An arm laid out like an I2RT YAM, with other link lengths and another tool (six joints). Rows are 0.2 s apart.
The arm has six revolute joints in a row. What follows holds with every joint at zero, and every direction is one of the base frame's.
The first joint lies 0.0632 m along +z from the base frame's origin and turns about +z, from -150 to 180 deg.
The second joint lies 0.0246 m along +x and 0.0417 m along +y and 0.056 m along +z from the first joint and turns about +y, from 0 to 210 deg.
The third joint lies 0.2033 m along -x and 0.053 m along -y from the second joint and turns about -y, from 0 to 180 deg.
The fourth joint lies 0.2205 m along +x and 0.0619 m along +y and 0.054 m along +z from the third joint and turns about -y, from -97 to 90 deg.
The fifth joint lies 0.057 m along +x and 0.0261 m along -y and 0.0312 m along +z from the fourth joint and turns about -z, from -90 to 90 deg.
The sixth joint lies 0.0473 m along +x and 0.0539 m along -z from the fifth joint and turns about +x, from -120 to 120 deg.
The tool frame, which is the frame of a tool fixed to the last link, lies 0.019 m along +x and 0.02 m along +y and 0.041 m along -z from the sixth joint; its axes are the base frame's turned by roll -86.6, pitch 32.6 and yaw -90 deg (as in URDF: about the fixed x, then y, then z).
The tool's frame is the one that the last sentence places.
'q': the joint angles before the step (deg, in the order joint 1, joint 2, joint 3, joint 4, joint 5, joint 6). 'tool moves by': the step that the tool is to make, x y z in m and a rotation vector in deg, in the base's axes. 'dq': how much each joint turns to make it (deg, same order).
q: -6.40 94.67 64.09 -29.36 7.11 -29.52
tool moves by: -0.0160 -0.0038 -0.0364 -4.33 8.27 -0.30
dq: 0.33 5.06 -4.86 2.46 4.94 -1.77
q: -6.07 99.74 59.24 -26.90 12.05 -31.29
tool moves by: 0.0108 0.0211 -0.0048 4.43 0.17 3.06
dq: 3.61 3.52 3.15 -0.51 -3.87 2.20
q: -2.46 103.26 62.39 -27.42 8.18 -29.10
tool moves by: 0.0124 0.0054 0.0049 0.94 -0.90 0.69
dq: 0.97 2.03 4.03 -1.22 -0.79 0.63
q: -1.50 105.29 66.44 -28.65 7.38 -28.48
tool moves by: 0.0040 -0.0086 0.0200 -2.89 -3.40 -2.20
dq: -1.06 -3.33 1.42 -1.24 2.99 -0.10
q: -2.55 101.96 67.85 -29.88 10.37 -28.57
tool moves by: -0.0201 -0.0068 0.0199 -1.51 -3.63 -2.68
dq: -1.40 -9.57 -5.43 -0.54 1.75 0.54
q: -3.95 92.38 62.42 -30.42 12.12 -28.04
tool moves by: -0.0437 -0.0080 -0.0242 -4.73 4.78 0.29
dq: -1.06 -6.94 -13.86 3.42 3.87 -3.68
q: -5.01 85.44 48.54 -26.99 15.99 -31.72
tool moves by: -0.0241 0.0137 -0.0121 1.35 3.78 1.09
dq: 2.97 -2.48 -5.73 -1.22 -0.26 2.26
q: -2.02 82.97 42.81 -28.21 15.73 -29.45
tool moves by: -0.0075 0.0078 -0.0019 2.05 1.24 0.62
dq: 1.48 -0.88 -1.24 -1.33 -1.58 1.58
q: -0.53 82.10 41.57 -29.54 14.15 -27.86
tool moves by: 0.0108 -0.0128 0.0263 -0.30 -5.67 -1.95
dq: -3.70 -4.74 3.69 -2.35 -0.62 -1.68
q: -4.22 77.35 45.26 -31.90 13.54 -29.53
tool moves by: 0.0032 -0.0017 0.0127 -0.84 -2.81 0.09
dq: -0.17 -2.37 1.50 -0.88 0.44 -0.53
